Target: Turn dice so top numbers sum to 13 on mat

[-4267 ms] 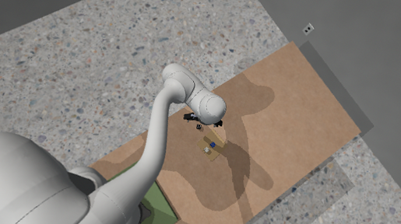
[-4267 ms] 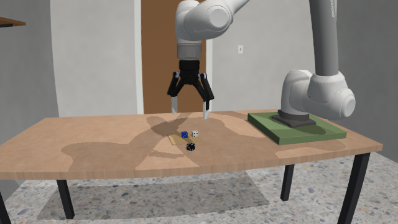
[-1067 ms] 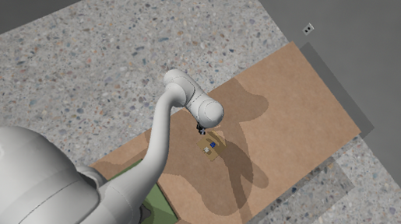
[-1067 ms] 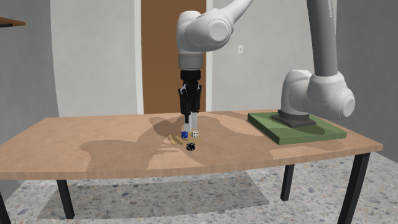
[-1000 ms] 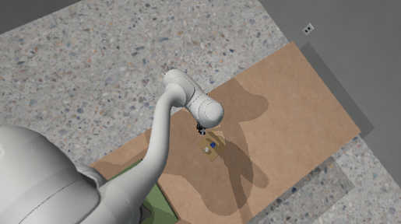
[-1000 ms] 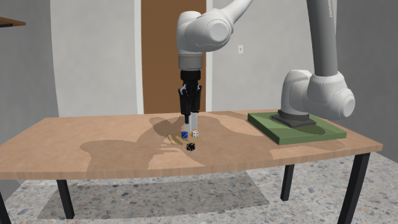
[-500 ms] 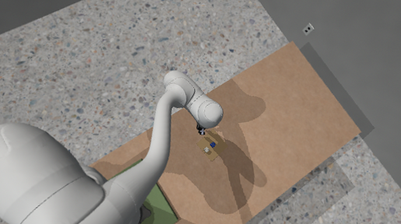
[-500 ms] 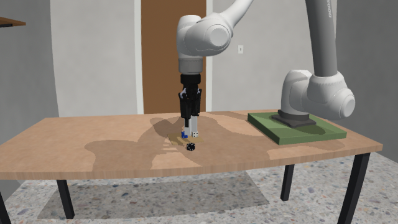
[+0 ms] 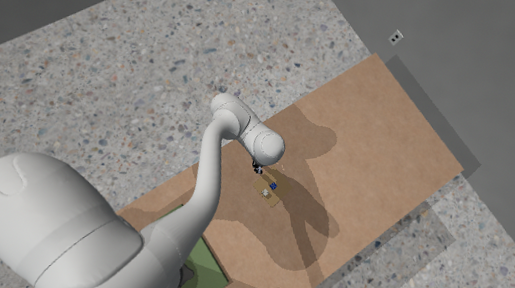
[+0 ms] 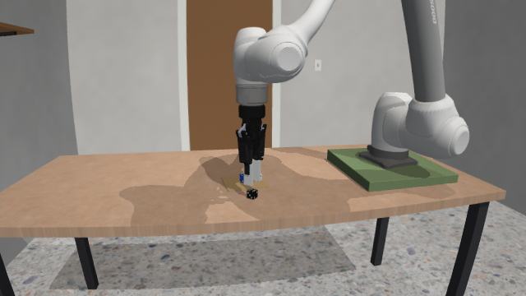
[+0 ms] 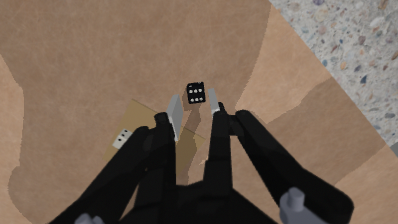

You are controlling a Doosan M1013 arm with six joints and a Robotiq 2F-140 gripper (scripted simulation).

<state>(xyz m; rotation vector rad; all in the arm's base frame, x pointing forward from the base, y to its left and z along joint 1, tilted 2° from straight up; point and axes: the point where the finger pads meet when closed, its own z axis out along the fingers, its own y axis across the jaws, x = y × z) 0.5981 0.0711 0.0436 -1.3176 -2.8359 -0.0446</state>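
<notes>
The black die lies 70 mm below my hand. From my hand the other things lie so: white die (130 mm to the right, 60 mm below, 60 mm behind); blue die (140 mm to the right, 60 mm below, 10 mm behind); tan mat (140 mm to the right, 80 mm below, 10 mm behind).
</notes>
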